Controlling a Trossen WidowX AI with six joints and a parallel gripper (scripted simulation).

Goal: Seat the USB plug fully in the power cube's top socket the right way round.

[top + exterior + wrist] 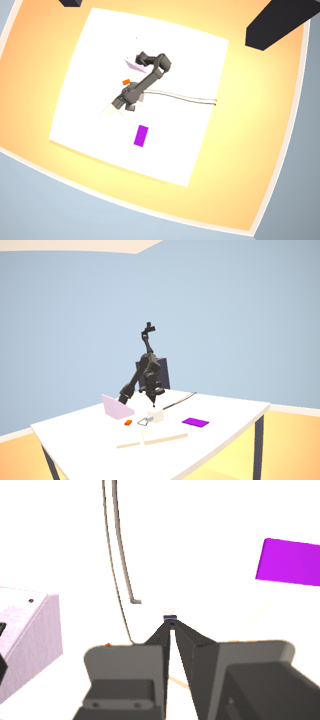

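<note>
Right now the dark USB plug is 20 mm below my gripper tip. The rest, counted from my gripper tip: orange block (130 mm to the right, 130 mm behind, 120 mm below); then purple card (270 mm ahead, 120 mm below, 70 mm to the left).
</note>
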